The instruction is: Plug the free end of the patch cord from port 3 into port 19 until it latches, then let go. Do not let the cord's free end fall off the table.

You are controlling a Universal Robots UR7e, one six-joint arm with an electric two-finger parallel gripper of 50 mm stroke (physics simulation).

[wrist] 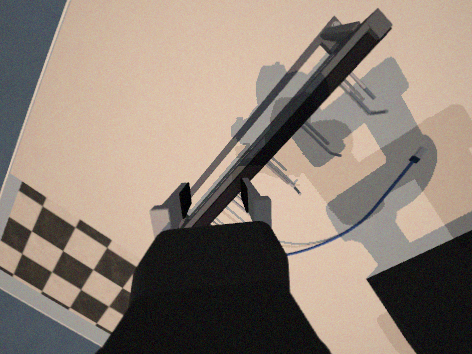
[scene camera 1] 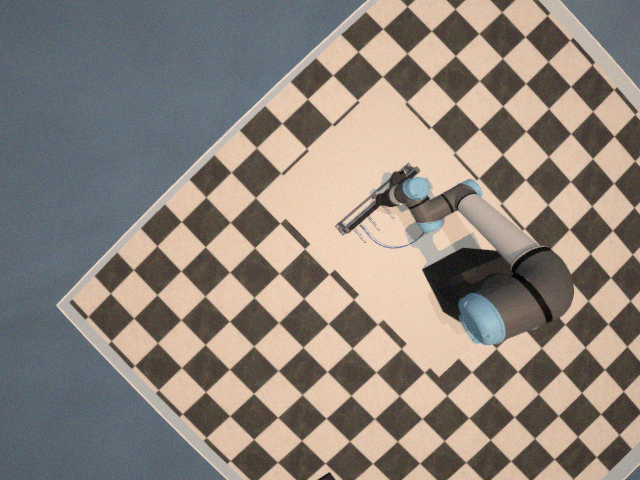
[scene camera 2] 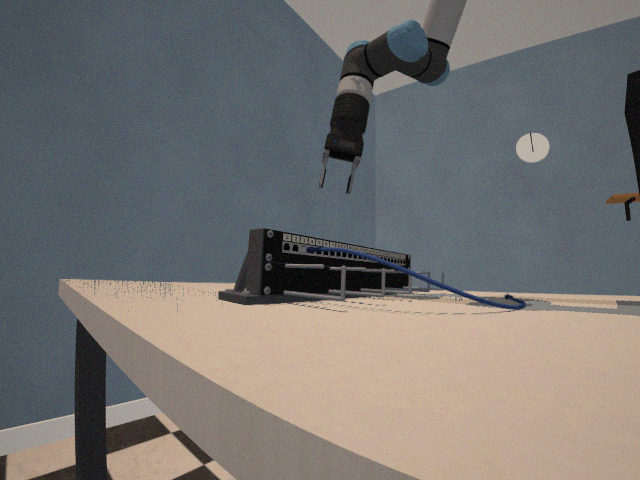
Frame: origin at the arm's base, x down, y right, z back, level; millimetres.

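Seen in the pictures: gripper, between the fingertips: [wrist: 215, 190] [scene camera 1: 378, 197] [scene camera 2: 334, 189].
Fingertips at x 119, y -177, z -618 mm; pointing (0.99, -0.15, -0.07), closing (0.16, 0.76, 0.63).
A point is followed by its place in that frame.
The blue patch cord [scene camera 1: 392, 247] {x 308, y -209, z -352 mm} [scene camera 2: 444, 285] {x 298, y -236, z -369 mm} [wrist: 370, 217] {x 325, y -35, z -314 mm} is plugged near the near end of the black patch panel [scene camera 1: 361, 215] {x 232, y -266, z -590 mm} [scene camera 2: 310, 279] {x 298, y -278, z -563 mm} [wrist: 295, 120] {x 234, y -51, z -602 mm}, just right of the second port. It curves down to the table. Its free end [scene camera 2: 509, 297] {x 328, y 80, z -356 mm} [wrist: 415, 158] {x 325, y 102, z -365 mm} lies on the table, with a dark boot and a clear plug pointing away from the cord. The arm hides it in scene camera 1. My gripper [scene camera 2: 334, 190] {x 119, y -177, z -618 mm} [wrist: 215, 190] {x 119, y -177, z -618 mm} is open and empty, high above the panel, and away from the free end. Port 19 is too small to tell apart in scene camera 2.
Thin metal cable guides [scene camera 2: 343, 283] {x 299, y -319, z -456 mm} [wrist: 327, 145] {x 277, y -25, z -525 mm} stick out from the panel's front, between it and the free end's side of the table [scene camera 1: 320, 191] {x 332, y -359, z -820 mm} [scene camera 2: 361, 361] {x 333, y -446, z -324 mm} [wrist: 150, 100] {x 332, y -223, z -827 mm}. The black block [scene camera 1: 449, 279] {x 42, y -138, z -150 mm} [wrist: 430, 290] {x 257, y -49, z -146 mm} at the arm's base stands beyond the free end.
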